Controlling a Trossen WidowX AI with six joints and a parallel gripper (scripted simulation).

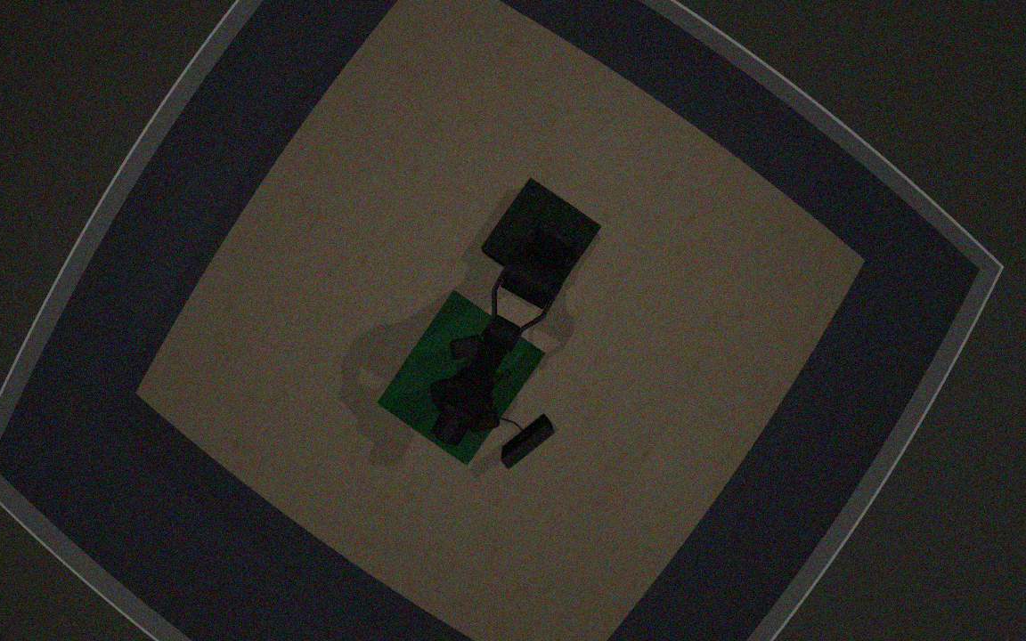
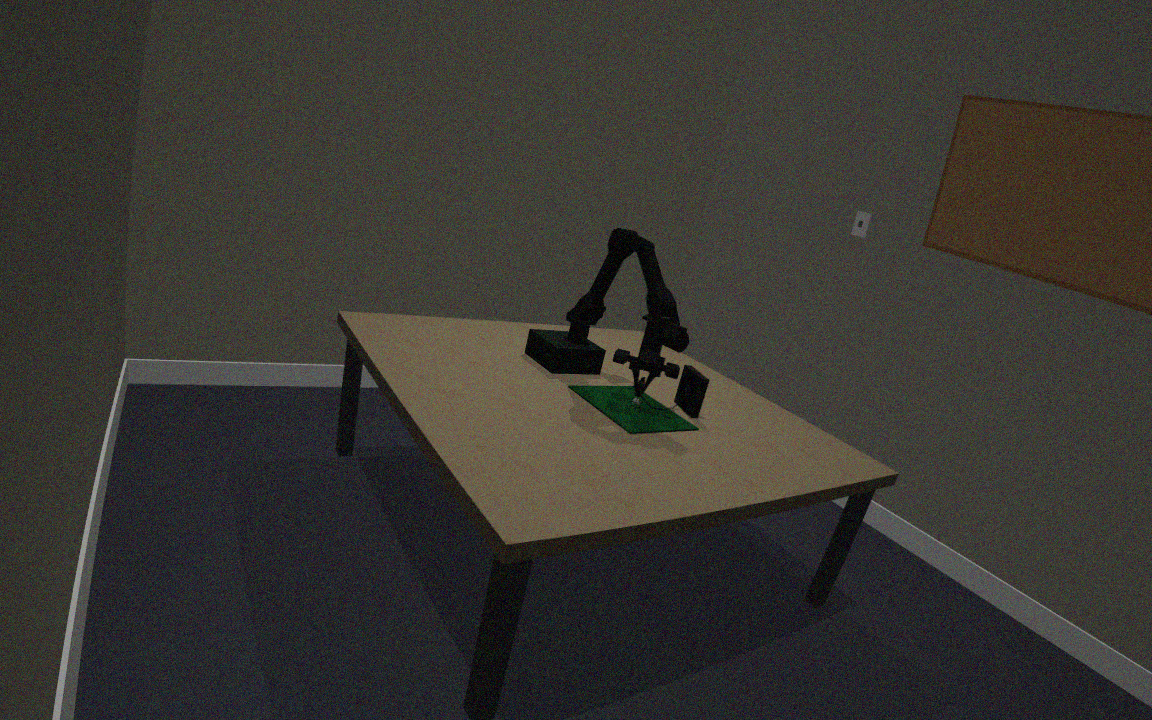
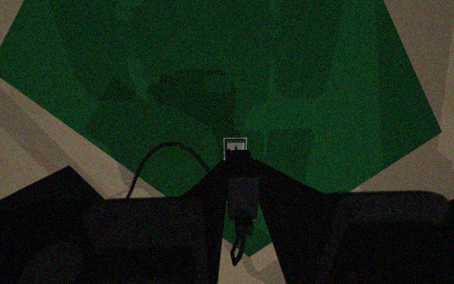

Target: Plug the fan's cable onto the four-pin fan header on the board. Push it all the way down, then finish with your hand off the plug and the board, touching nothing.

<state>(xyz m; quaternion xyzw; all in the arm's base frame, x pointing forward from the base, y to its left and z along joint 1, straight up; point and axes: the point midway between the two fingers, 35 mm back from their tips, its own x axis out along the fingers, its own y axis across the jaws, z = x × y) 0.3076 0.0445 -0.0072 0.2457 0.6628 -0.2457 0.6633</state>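
Now: the white-framed fan header 10 mm behind my gripper tip, 10 mm to the left of it and 40 mm below it. From my gripper tip the other things lie so: green board 30 mm ahead, 30 mm to the right, 50 mm below; dark fan plug 10 mm behind, 10 mm to the left, 10 mm above; black fan 40 mm ahead, 150 mm to the left, 20 mm above.
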